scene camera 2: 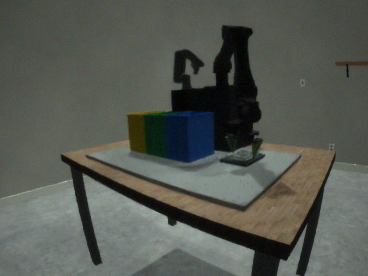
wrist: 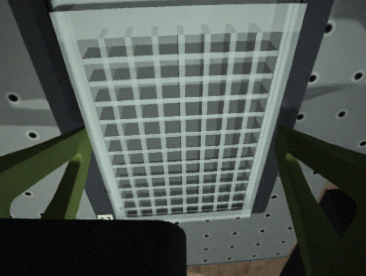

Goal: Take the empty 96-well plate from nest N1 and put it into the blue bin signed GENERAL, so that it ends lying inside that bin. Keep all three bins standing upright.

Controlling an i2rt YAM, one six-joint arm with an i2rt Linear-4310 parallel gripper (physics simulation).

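Seen in the pictures: gripper, fingertip midpoint: point(scene camera 2: 243, 155) point(wrist: 183, 137); arm's base, origin of the base link: point(scene camera 2: 222, 87).
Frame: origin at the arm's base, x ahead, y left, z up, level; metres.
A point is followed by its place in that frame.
The clear, empty 96-well plate point(scene camera 2: 242, 154) @[z -0.264, x 0.221, y 0.247 m] point(wrist: 184, 110) @[z -0.264, x 0.224, y 0.241 m] lies in a dark nest point(scene camera 2: 234, 161) @[z -0.278, x 0.280, y 0.248 m] point(wrist: 50, 60) @[z -0.278, x 0.240, y 0.294 m] on the perforated board, to the right of the bins in the scene view. My gripper point(scene camera 2: 244, 150) @[z -0.274, x 0.200, y 0.240 m] point(wrist: 183, 137) @[z -0.274, x 0.200, y 0.240 m] is open, with one green finger beside each long side of the plate. Small gaps to the plate are hard to judge. The blue bin point(scene camera 2: 201, 137) @[z -0.204, x 0.283, y 0.093 m] stands upright, nearest the nest. Its sign and its inside do not show. In the wrist view a small label point(wrist: 105, 217) @[z -0.278, x 0.127, y 0.292 m] sits at the nest's near left corner, partly hidden by the black gripper body.
A green bin point(scene camera 2: 155, 136) @[z -0.203, x 0.376, y -0.084 m] and a yellow bin point(scene camera 2: 136, 134) @[z -0.205, x 0.384, y -0.219 m] stand upright in a row with the blue one on the grey board point(scene camera 2: 200, 182) @[z -0.290, x 0.490, y 0.265 m]. The board lies on a wooden table point(scene camera 2: 280, 220) @[z -0.303, x 0.542, y 0.545 m]. Behind the bins are a large black block point(scene camera 2: 197, 100) @[z -0.062, x 0.121, y -0.066 m] and a dark jointed shape point(scene camera 2: 178, 65).
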